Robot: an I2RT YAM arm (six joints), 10 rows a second.
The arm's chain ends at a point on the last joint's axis. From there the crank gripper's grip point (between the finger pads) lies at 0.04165 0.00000 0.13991 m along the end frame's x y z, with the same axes.
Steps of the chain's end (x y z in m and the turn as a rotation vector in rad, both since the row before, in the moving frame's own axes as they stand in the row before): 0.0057, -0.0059, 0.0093, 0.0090, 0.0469, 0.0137; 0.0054, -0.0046, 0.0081, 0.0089, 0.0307, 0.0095; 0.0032, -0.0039, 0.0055, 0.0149, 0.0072, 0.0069; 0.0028, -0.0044, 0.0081, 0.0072, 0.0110, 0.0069; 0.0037, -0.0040, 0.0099, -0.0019, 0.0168, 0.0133; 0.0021, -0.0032, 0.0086, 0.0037, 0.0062, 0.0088; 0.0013, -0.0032, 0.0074, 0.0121, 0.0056, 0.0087
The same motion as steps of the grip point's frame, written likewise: 0.0122, -0.0065, 0.0072, 0.0090, 0.0469, 0.0137; 0.0097, -0.0054, 0.0068, 0.0089, 0.0307, 0.0095; 0.0042, -0.0057, 0.0052, 0.0149, 0.0072, 0.0069; 0.0043, -0.0051, 0.0076, 0.0072, 0.0110, 0.0069; 0.0060, -0.0032, 0.0092, -0.0019, 0.0168, 0.0133; 0.0030, -0.0033, 0.0083, 0.0037, 0.0062, 0.0088; 0.0021, -0.0045, 0.0072, 0.0121, 0.0056, 0.0087
